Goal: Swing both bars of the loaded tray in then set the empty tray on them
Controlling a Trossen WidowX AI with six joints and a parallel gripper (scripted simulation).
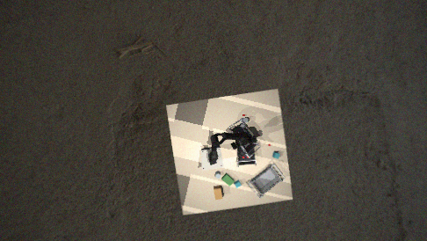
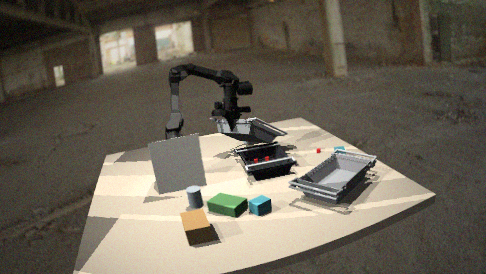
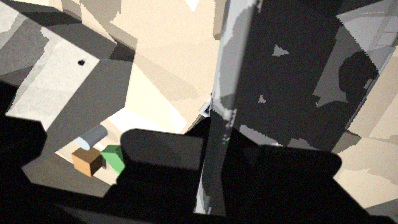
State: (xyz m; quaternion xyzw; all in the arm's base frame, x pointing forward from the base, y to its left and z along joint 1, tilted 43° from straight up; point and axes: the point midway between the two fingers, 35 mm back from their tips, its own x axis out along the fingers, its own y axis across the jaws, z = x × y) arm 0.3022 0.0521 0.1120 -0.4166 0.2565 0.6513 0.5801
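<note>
The light grey tray is 8 cm ahead of my gripper tip and 2 cm to the left of it. Round my gripper tip: small red cube (35 cm ahead, 18 cm to the right, 14 cm below); then green block (22 cm behind, 42 cm to the right, 13 cm below); then orange block (37 cm behind, 52 cm to the right, 12 cm below).
</note>
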